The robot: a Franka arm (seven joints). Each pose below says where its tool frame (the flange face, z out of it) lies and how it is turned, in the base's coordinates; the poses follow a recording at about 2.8 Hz.
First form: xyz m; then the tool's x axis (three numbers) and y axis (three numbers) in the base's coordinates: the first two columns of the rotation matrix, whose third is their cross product.
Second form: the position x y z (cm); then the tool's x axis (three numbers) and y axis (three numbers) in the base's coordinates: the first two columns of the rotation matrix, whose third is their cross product. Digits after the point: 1 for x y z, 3 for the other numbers.
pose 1, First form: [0.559 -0.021 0.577 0.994 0.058 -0.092 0.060 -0.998 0.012]
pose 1, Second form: [55.9 -2.1 57.7 0.994 0.058 -0.092 0.060 -0.998 0.012]
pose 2, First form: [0.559 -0.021 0.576 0.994 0.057 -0.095 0.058 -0.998 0.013]
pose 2, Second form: [55.9 -2.1 57.6 0.994 0.057 -0.095 0.058 -0.998 0.013]
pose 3, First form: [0.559 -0.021 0.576 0.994 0.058 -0.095 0.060 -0.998 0.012]
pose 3, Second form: [55.9 -2.1 57.6 0.994 0.058 -0.095 0.060 -0.998 0.012]
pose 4, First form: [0.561 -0.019 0.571 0.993 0.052 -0.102 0.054 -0.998 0.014]
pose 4, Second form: [56.1 -1.9 57.1 0.993 0.052 -0.102 0.054 -0.998 0.014]
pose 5, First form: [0.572 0.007 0.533 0.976 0.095 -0.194 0.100 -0.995 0.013]
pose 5, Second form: [57.2 0.7 53.3 0.976 0.095 -0.194 0.100 -0.995 0.013]
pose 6, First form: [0.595 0.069 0.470 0.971 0.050 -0.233 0.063 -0.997 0.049]
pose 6, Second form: [59.5 6.9 47.0 0.971 0.050 -0.233 0.063 -0.997 0.049]
